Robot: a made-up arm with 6 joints. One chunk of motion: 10 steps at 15 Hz.
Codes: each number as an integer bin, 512 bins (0 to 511) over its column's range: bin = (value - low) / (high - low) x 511, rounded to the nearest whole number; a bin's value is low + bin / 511 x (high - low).
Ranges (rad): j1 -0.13..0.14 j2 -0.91..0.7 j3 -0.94..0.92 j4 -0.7..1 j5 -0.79..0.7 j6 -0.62..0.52
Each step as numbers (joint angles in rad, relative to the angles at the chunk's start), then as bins.
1 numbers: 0.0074 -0.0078 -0.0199 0.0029 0.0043 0.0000
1 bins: 260 286 253 211 272 278
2 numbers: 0.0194 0.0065 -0.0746 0.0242 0.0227 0.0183
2 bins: 283 291 238 218 279 286
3 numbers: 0.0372 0.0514 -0.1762 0.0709 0.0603 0.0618
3 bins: 316 305 210 232 292 306
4 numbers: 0.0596 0.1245 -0.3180 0.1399 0.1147 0.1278
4 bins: 359 328 171 252 310 335
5 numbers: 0.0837 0.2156 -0.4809 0.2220 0.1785 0.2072
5 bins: 404 357 126 277 332 371
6 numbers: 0.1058 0.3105 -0.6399 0.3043 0.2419 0.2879
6 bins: 446 387 82 302 354 407
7 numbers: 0.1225 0.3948 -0.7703 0.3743 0.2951 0.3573
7 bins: 478 414 47 323 372 438
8 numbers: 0.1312 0.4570 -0.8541 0.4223 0.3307 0.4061
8 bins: 494 434 24 337 384 460
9 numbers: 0.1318 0.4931 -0.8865 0.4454 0.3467 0.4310
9 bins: 495 445 15 344 390 471
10 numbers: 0.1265 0.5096 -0.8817 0.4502 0.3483 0.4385
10 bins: 485 451 16 346 390 474
